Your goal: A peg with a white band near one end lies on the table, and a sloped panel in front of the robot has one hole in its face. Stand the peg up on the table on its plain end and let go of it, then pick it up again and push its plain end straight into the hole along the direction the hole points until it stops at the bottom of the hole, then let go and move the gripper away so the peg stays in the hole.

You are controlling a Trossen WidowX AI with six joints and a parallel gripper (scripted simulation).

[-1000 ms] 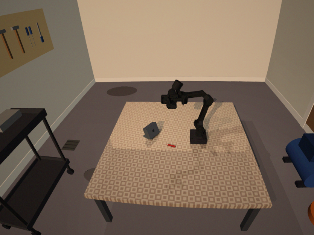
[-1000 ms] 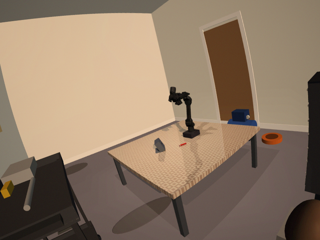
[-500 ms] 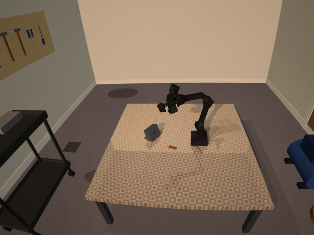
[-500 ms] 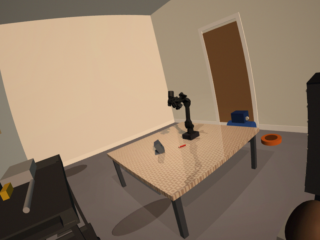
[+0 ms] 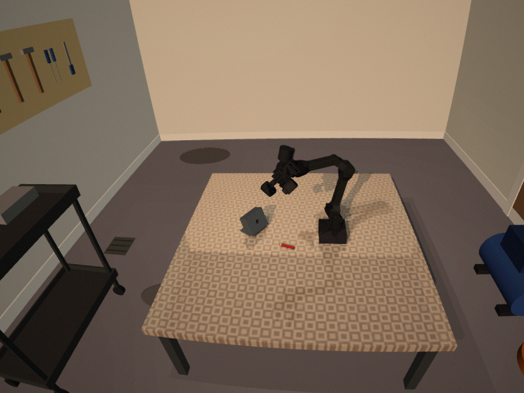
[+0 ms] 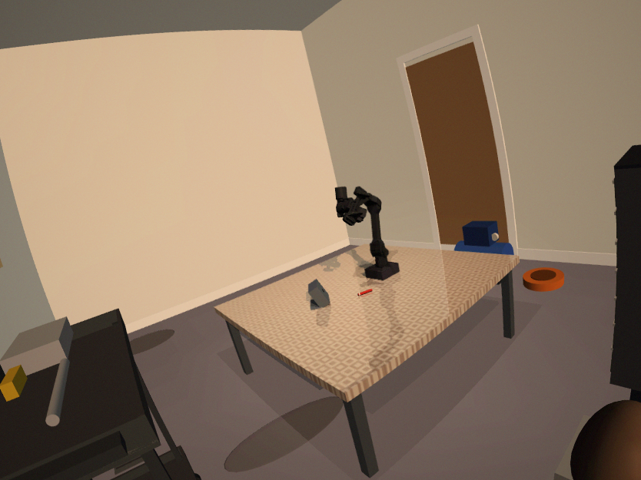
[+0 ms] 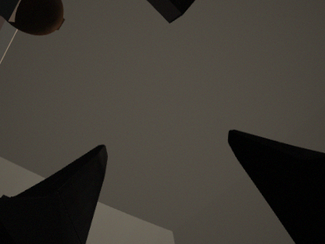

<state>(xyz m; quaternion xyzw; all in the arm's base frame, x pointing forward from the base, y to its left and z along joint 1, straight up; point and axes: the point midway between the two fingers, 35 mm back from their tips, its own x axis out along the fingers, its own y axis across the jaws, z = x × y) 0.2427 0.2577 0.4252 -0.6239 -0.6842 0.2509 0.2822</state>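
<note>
The red peg is 47 cm below my gripper tip, 17 cm to the right of it and 1 cm ahead of it. From my gripper tip the other things lie so: grey sloped panel 42 cm below, 28 cm to the right, 20 cm ahead.
</note>
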